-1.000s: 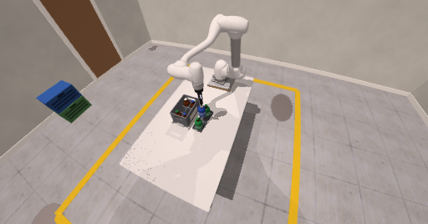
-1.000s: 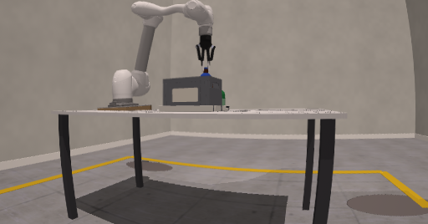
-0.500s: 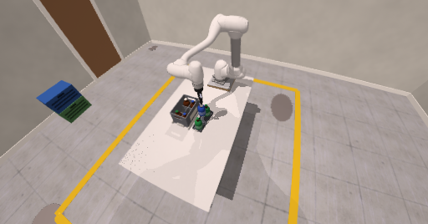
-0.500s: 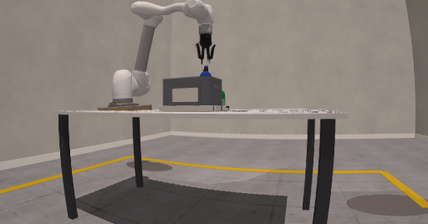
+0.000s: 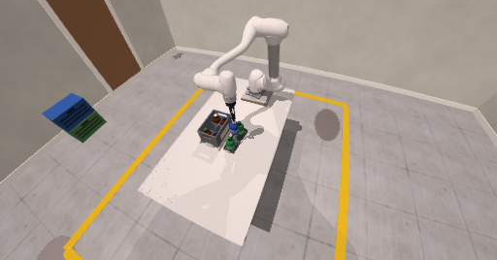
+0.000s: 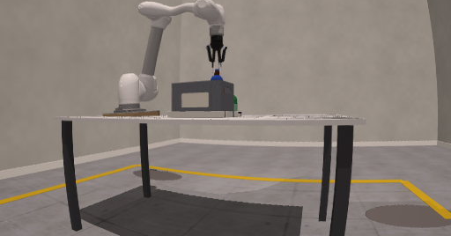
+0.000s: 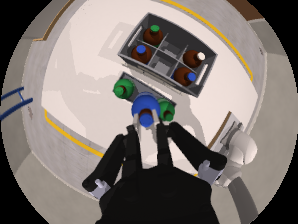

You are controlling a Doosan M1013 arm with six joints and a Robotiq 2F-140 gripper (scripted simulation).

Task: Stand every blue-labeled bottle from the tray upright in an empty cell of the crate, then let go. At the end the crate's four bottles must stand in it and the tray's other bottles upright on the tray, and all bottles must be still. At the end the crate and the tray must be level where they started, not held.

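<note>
Now: the blue-labeled bottle 90 mm below my hand. Round my hand: grey crate: 40 mm ahead, 190 mm to the right, 210 mm below; tray: 280 mm below; green bottle: 90 mm ahead, 10 mm to the left, 210 mm below.
</note>
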